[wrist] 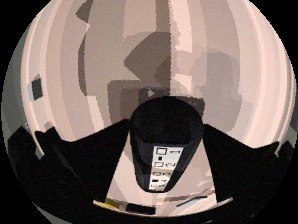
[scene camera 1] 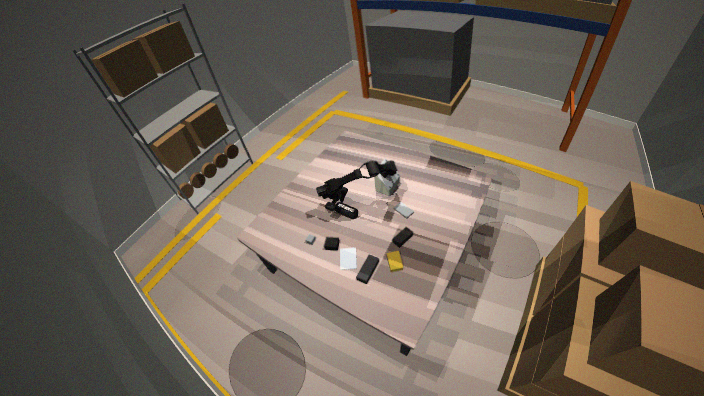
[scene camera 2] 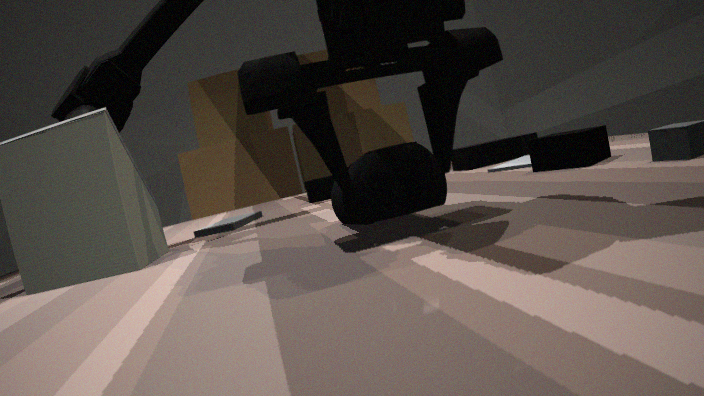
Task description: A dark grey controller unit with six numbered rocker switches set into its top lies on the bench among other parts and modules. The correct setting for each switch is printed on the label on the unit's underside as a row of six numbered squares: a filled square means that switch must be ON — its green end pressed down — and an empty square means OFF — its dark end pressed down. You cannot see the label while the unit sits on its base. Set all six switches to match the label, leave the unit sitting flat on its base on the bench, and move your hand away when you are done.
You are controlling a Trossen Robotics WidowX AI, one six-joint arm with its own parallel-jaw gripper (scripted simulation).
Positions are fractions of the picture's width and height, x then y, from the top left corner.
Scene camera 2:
my gripper: 0.57, 0.47
flat grey plate: 0.33, 0.56
long black block: 0.67, 0.40
small black block: 0.81, 0.38
